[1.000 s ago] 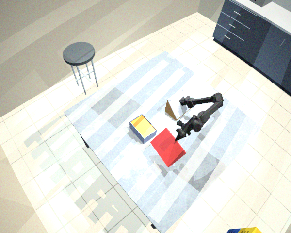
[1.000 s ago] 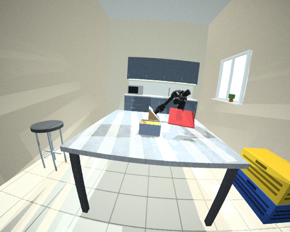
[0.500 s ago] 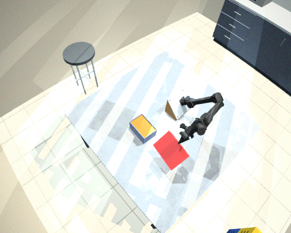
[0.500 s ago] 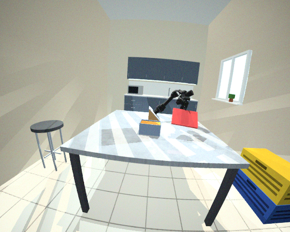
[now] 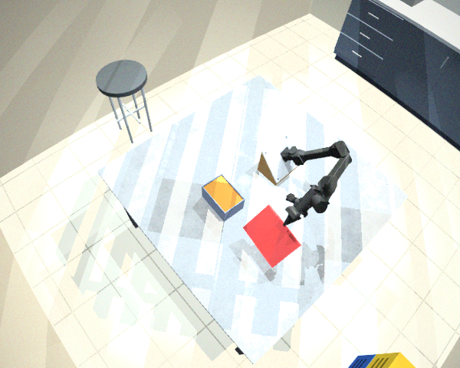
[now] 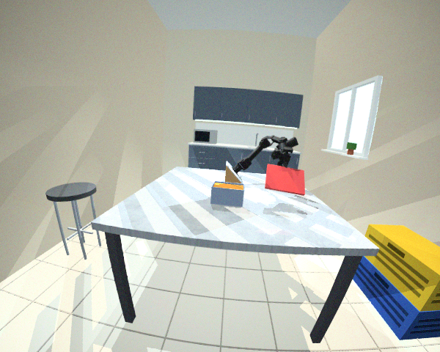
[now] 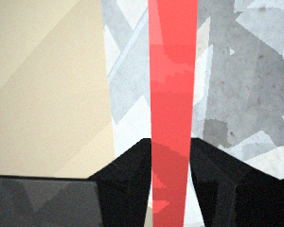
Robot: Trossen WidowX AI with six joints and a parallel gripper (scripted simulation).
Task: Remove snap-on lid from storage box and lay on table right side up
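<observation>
The red lid is 60 mm ahead of my gripper tip, 50 mm below it and 20 mm to the right of it. Also, from my gripper tip: grey-blue storage box (350 mm to the right, 180 mm below, 20 mm ahead).
</observation>
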